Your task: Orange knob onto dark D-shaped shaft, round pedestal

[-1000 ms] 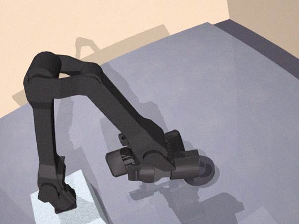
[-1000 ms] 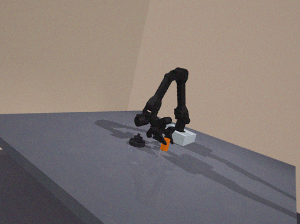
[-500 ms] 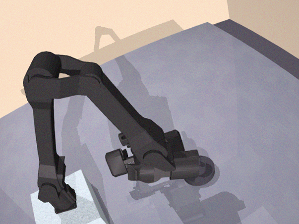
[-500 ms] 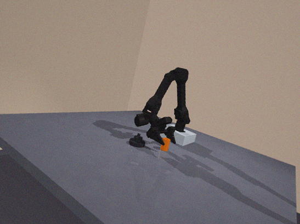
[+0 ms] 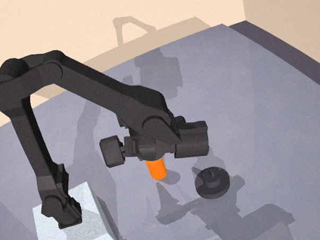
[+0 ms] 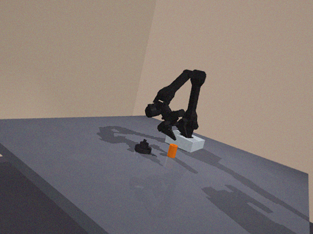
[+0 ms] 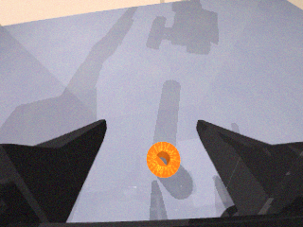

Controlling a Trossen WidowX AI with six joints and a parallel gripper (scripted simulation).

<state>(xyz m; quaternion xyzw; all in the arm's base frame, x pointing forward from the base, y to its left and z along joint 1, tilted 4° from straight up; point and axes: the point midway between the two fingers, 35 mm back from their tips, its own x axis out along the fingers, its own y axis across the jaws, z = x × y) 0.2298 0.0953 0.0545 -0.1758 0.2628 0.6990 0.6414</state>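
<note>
Now: the orange knob 7 cm below my gripper tip, 3 cm to the right of it and 1 cm ahead of it. Also, from my gripper tip: round dark pedestal: 12 cm to the right, 12 cm ahead, 7 cm below.
</note>
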